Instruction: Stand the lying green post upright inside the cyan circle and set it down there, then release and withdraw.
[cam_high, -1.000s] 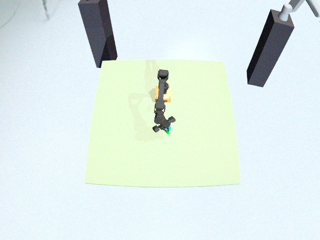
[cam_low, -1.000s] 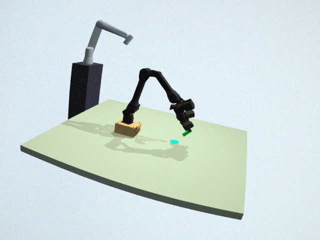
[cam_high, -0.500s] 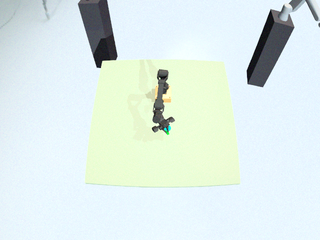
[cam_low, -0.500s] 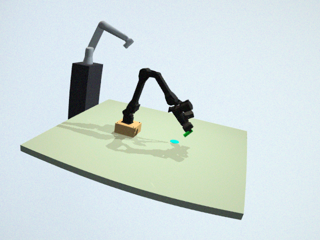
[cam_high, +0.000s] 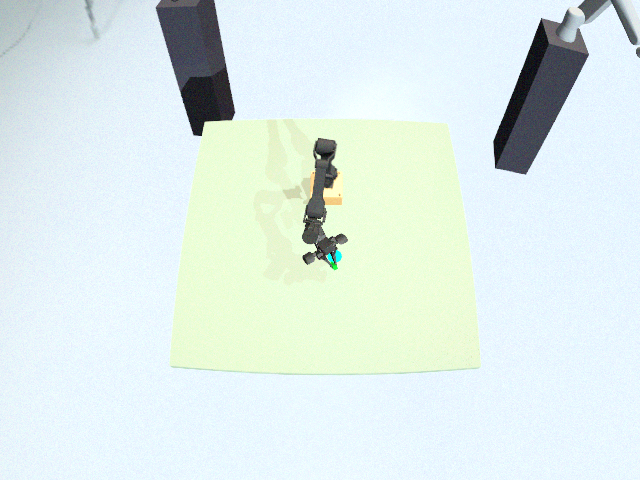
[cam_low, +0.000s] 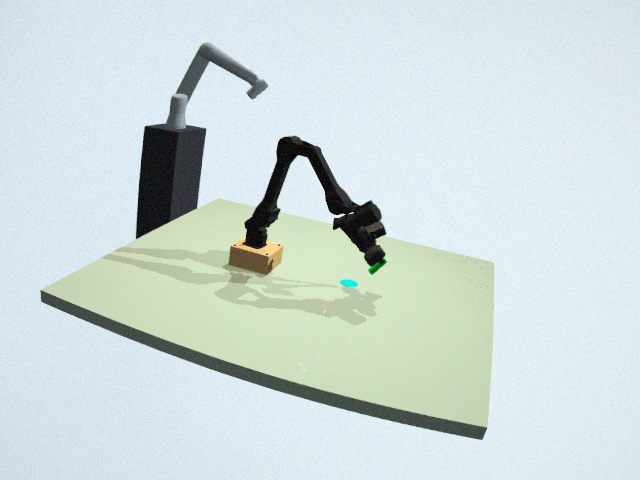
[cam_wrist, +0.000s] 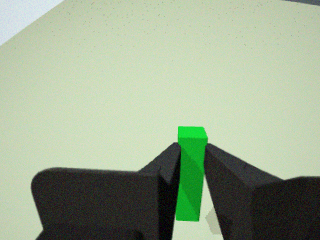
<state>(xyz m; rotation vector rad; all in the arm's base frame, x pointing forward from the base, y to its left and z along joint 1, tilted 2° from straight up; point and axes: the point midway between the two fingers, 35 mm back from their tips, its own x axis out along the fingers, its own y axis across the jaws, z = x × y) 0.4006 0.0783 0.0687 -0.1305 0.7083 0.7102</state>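
Right now my gripper tip is 9 cm past the cyan circle, 1 cm to the left of it and 10 cm above it. The rest, counted from my gripper tip: green post 1 cm behind, 1 cm to the right, 2 cm below.
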